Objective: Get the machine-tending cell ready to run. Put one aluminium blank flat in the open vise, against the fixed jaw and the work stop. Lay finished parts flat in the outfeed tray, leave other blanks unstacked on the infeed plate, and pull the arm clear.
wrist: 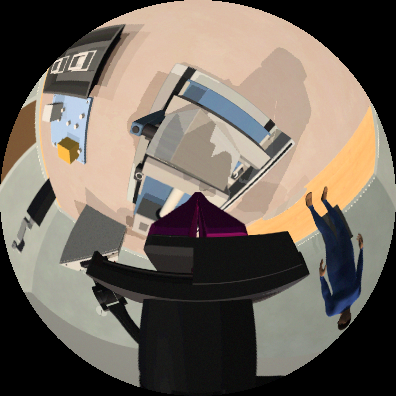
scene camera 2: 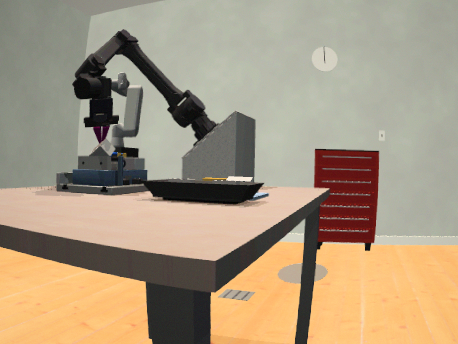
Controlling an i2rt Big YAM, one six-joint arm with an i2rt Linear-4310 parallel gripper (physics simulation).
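Places are measured from the arm's base along level axes (x ahead, y left, z up), in millimetres.
Pixels of known places: gripper, between the fingertips: [wrist: 197,196]; arm's base, origin of its link: [scene camera 2: 211,138].
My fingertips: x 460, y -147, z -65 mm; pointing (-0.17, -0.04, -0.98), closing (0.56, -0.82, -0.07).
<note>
For each thing: its middle in the pictures, then the offset to it from my fingertips. "*": a spot on its surface instead. Level surfaces: height alone.
- aluminium blank, middle of its body: [wrist: 195,151] [scene camera 2: 102,152] 2 mm down, 39 mm ahead, 29 mm left
- vise, middle of its body: [wrist: 183,181] [scene camera 2: 110,173] 59 mm down, 38 mm back, 5 mm left
- work stop, a spot on its surface: [wrist: 147,122] * 23 mm down, 32 mm ahead, 80 mm left
- light-blue infeed plate, middle of its body: [scene camera 2: 225,194] [wrist: 65,125] 105 mm down, 88 mm back, 337 mm left
- grey blank, middle of its body: [scene camera 2: 239,186] [wrist: 51,111] 79 mm down, 48 mm back, 386 mm left
- yellow block, middle of its body: [wrist: 67,149] 83 mm down, 133 mm back, 291 mm left
- table, height of its surface: 109 mm down
My gripper [scene camera 2: 101,142] [wrist: 197,196] is shut and empty, its magenta fingertips pointing down at the upper part of an aluminium blank [scene camera 2: 105,149] [wrist: 200,145]. Whether they touch is unclear. The blank sits tilted on the vise [scene camera 2: 100,176] [wrist: 230,107], one edge up, not flat. The work stop [scene camera 2: 120,171] [wrist: 147,122] is a blue arm at the vise's side. The black outfeed tray [scene camera 2: 205,191] [wrist: 102,65] holds two finished parts with square outlines. The light-blue infeed plate [scene camera 2: 261,195] [wrist: 75,107] bears a grey blank [wrist: 52,112] and, apart from it, a yellow block [wrist: 68,150].
The grey sloped arm pedestal [scene camera 2: 220,150] [wrist: 95,235] stands behind the tray. A light-grey second arm [scene camera 2: 132,110] is behind the vise. A red drawer cabinet [scene camera 2: 346,200] stands beyond the table [scene camera 2: 150,220]. A person in blue [wrist: 342,260] shows at the right of the wrist view.
</note>
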